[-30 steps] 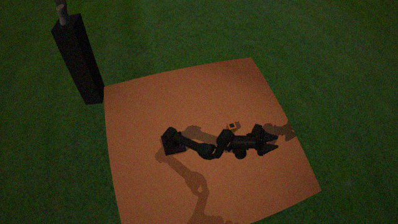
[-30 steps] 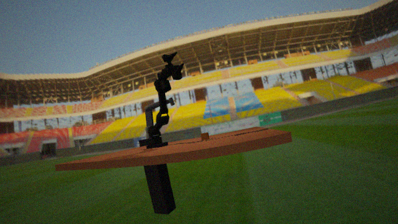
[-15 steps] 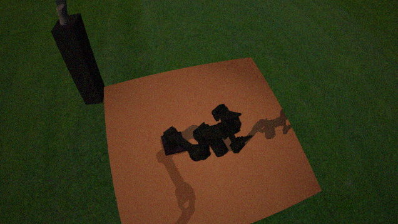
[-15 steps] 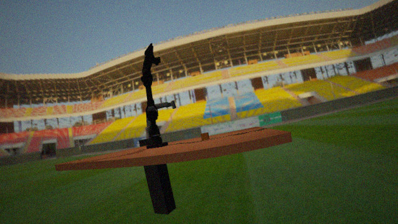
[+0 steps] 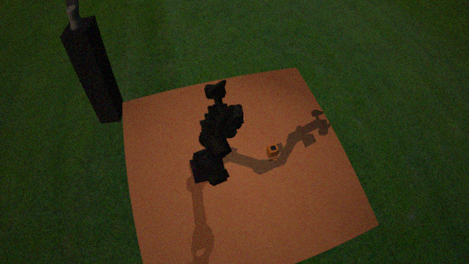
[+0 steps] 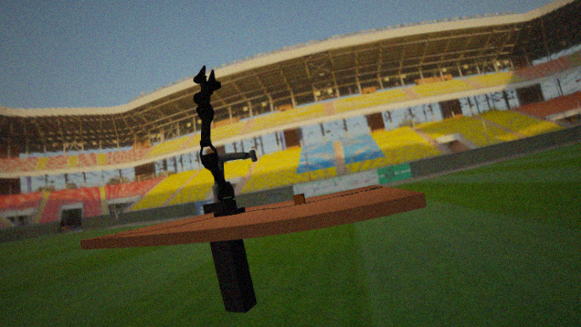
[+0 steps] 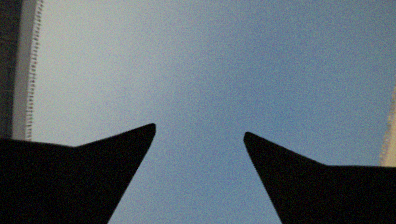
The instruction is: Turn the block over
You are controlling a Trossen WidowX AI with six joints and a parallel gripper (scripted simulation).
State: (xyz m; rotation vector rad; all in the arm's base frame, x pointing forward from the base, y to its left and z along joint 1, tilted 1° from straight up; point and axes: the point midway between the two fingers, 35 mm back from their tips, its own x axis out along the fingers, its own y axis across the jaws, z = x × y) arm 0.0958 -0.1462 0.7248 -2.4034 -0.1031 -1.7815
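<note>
The block is 74 cm below my gripper tip, 28 cm ahead of it and 24 cm to the left of it.
</note>
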